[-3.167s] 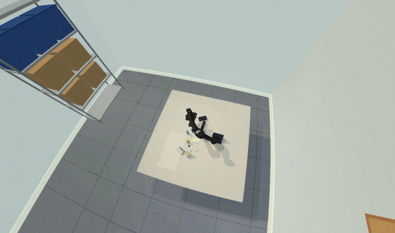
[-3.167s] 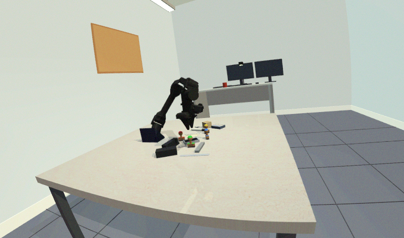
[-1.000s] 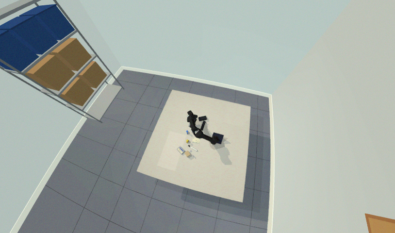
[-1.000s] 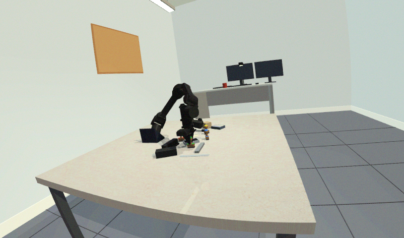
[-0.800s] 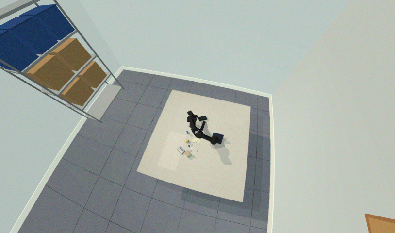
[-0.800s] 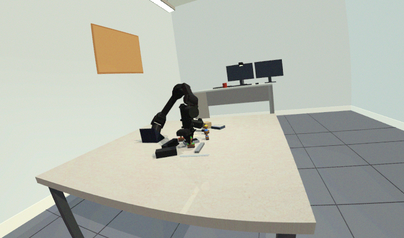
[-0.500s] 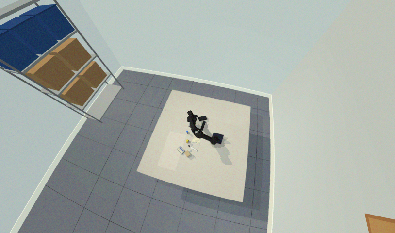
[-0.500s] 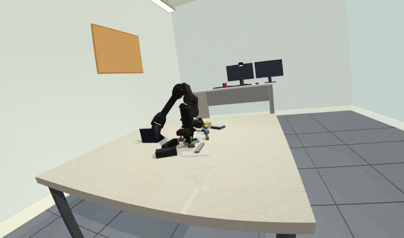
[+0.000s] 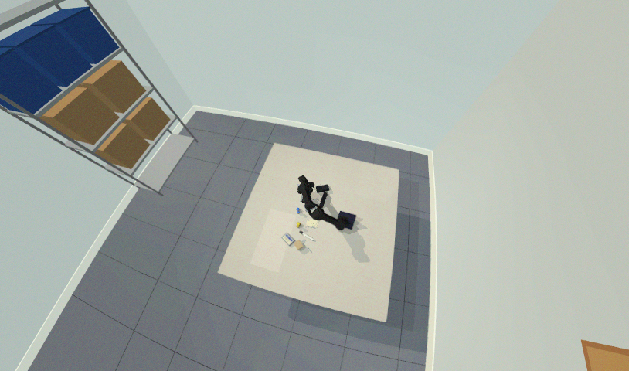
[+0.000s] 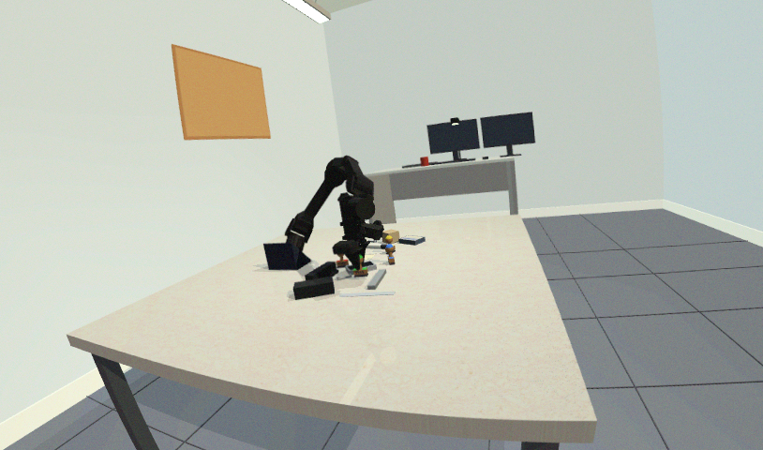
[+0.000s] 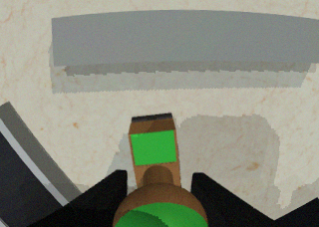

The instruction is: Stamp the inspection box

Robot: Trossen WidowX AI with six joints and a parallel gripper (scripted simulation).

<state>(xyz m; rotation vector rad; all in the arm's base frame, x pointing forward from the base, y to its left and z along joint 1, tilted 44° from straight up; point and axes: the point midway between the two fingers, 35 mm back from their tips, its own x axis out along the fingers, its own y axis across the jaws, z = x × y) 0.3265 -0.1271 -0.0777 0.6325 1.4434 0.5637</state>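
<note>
Right now the ink pad is 8 cm to the left of my gripper tip, 3 cm below it and 3 cm behind it. Also, from my gripper tip: blue-knobbed stamp 14 cm to the left, 6 cm ahead, 1 cm below; ruler 11 cm to the right, 6 cm ahead, 3 cm below; grey block 6 cm ahead, 3 cm below, 2 cm to the right.
</note>
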